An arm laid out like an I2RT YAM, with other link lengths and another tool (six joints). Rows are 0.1 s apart.
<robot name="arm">
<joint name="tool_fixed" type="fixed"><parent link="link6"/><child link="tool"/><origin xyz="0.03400 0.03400 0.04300" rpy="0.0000 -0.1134 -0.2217"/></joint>
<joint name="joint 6" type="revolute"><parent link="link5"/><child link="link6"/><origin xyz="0.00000 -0.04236 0.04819" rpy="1.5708 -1.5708 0.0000"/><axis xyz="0 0 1"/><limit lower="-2.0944" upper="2.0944"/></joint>
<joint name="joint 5" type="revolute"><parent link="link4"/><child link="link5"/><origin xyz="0.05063 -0.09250 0.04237" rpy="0.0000 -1.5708 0.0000"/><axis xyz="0 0 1"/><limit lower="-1.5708" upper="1.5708"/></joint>
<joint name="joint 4" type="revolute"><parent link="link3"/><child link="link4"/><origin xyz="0.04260 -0.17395 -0.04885" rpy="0.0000 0.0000 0.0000"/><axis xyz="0 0 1"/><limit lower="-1.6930" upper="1.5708"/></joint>
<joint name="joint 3" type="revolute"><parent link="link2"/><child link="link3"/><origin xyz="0.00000 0.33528 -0.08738" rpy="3.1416 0.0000 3.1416"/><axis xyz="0 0 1"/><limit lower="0.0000" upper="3.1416"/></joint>
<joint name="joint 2" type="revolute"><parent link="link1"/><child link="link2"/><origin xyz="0.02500 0.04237 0.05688" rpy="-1.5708 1.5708 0.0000"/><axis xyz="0 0 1"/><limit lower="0.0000" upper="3.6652"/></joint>
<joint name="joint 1" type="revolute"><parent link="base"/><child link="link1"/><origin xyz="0.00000 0.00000 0.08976" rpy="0.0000 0.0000 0.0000"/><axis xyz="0 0 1"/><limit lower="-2.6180" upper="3.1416"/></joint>
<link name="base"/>
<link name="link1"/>
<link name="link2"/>
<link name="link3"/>
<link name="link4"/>
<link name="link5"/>
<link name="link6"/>
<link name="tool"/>
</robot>
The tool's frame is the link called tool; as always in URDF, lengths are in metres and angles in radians.
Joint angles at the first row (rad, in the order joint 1, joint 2, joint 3, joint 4, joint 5, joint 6):
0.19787 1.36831 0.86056 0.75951 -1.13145 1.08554
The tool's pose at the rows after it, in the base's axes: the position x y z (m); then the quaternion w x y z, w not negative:
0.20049, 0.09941, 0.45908, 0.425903, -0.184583, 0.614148, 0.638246
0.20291, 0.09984, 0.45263, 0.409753, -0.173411, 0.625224, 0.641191
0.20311, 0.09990, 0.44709, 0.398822, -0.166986, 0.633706, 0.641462
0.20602, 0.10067, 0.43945, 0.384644, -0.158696, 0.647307, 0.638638
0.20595, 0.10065, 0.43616, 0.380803, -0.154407, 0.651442, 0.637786
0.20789, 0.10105, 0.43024, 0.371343, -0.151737, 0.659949, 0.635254
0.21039, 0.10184, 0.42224, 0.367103, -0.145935, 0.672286, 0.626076
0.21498, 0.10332, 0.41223, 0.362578, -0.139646, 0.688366, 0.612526
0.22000, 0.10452, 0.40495, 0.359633, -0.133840, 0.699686, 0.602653
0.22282, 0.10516, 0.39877, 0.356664, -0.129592, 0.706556, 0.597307
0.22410, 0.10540, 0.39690, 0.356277, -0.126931, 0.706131, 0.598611
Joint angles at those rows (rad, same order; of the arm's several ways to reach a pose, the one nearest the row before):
0.19760 1.38863 0.84782 0.75930 -1.14009 1.10143
0.19769 1.39732 0.83266 0.74443 -1.14482 1.10847
0.19770 1.39811 0.82005 0.72182 -1.14854 1.10206
0.19787 1.40450 0.81931 0.66274 -1.15049 1.07501
0.19767 1.40427 0.80963 0.65433 -1.14820 1.07072
0.19728 1.41098 0.80980 0.61369 -1.15300 1.04528
0.19710 1.41422 0.81297 0.54517 -1.13990 0.99618
0.19788 1.42408 0.82502 0.45517 -1.11876 0.93034
0.19788 1.43813 0.83386 0.40408 -1.10079 0.89096
0.19786 1.44909 0.82859 0.38812 -1.09064 0.87183
0.19788 1.45592 0.81574 0.41489 -1.08952 0.88307

